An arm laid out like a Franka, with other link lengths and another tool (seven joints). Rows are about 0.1 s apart.
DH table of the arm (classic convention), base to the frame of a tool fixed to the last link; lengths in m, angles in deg. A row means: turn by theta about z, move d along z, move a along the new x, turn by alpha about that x. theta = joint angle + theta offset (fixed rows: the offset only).
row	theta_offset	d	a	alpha
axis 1	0.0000	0.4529	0.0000	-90.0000
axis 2	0.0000	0.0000	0.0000	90.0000
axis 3	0.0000	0.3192	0.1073	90.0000
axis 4	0.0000	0.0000	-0.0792	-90.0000
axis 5	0.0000	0.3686	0.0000	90.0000
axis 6	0.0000	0.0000	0.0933	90.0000
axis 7	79.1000	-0.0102	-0.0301	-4.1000
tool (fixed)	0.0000	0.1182	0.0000	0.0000
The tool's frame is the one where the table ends.
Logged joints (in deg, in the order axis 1, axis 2, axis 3, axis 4, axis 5, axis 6, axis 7), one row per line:
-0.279 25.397 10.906 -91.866 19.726 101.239 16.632
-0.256 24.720 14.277 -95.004 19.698 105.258 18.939
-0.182 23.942 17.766 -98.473 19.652 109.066 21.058
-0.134 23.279 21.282 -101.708 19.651 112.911 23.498
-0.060 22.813 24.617 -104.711 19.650 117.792 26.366
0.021 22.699 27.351 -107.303 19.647 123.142 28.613
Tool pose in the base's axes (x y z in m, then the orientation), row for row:
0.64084 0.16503 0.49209 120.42 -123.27 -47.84
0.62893 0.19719 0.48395 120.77 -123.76 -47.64
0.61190 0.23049 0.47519 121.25 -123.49 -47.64
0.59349 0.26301 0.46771 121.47 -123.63 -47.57
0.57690 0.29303 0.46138 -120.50 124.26 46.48
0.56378 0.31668 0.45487 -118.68 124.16 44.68
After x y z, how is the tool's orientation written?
As a rotation vector, in degrees.
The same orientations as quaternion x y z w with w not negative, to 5 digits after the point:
0.67329 -0.68923 -0.26748 0.01009
0.67331 -0.68998 -0.26560 0.00555
0.67547 -0.68795 -0.26540 0.00435
0.67585 -0.68787 -0.26468 0.00237
-0.67233 0.69331 0.25933 0.00677
-0.66856 0.69943 0.25169 0.02204

